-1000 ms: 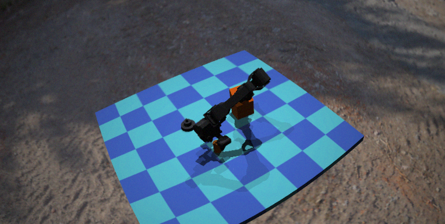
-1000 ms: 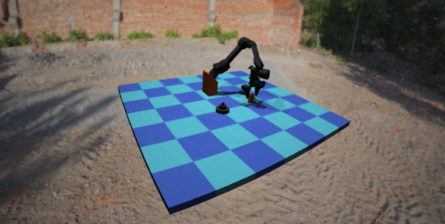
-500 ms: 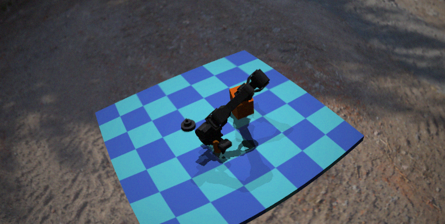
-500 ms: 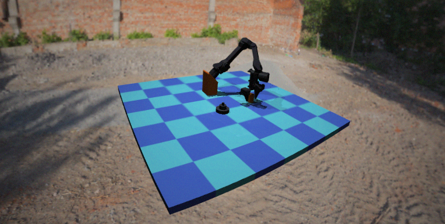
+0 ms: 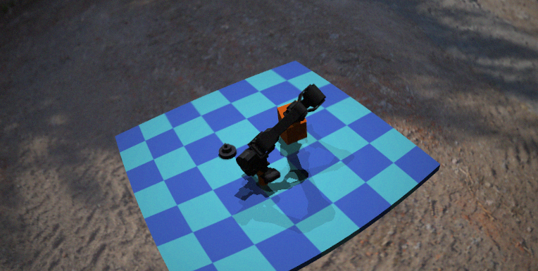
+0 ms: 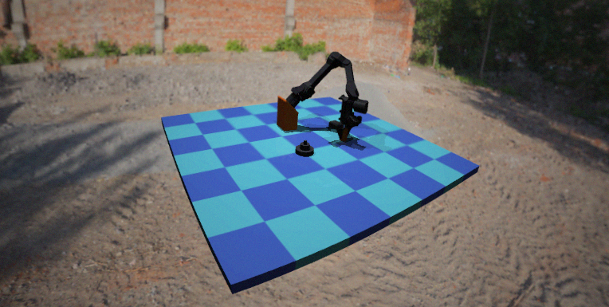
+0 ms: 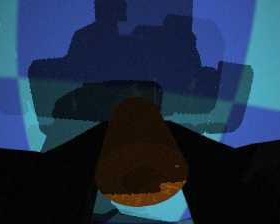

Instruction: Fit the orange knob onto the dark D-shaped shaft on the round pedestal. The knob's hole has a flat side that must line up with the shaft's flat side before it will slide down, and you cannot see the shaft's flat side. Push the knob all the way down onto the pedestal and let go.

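The pedestal lies 270 mm to the right of my gripper tip, 20 mm ahead of it and 20 mm above it. Also, from my gripper tip: orange knob (20 mm above).
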